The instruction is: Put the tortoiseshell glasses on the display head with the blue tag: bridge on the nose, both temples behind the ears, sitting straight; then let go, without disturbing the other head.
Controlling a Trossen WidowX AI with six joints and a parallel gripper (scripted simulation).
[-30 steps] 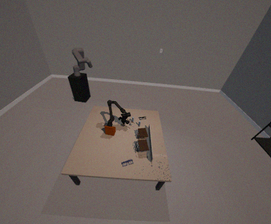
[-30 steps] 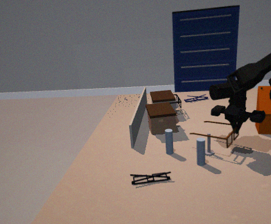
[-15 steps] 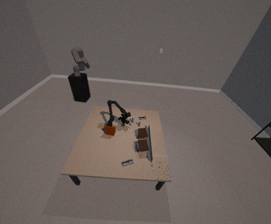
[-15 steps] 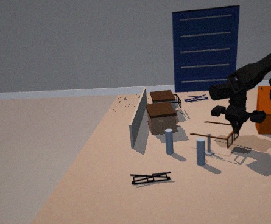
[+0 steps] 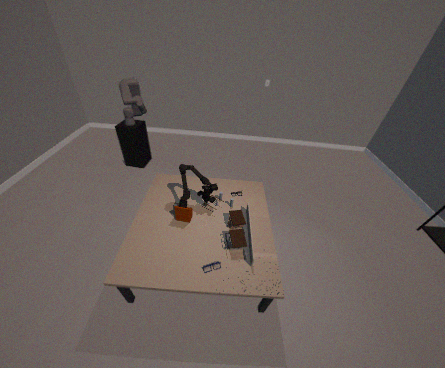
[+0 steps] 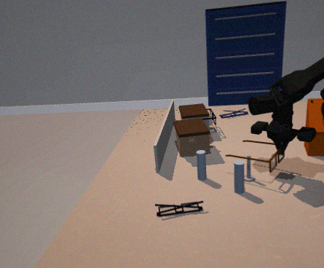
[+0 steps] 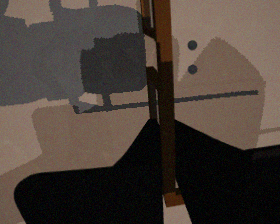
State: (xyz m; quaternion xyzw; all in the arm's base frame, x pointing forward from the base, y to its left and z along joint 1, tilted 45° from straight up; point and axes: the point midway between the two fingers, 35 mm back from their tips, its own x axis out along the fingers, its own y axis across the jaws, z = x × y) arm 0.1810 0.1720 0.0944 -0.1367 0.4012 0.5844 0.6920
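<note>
The brown-topped display head is 30 cm ahead of my gripper tip, 17 cm to the right of it and 1 cm below it. From my gripper tip the other things lie so: grey upright panel (45 cm ahead, 25 cm to the right, 1 cm below); thin post (10 cm ahead, 6 cm to the left, 4 cm below).
</note>
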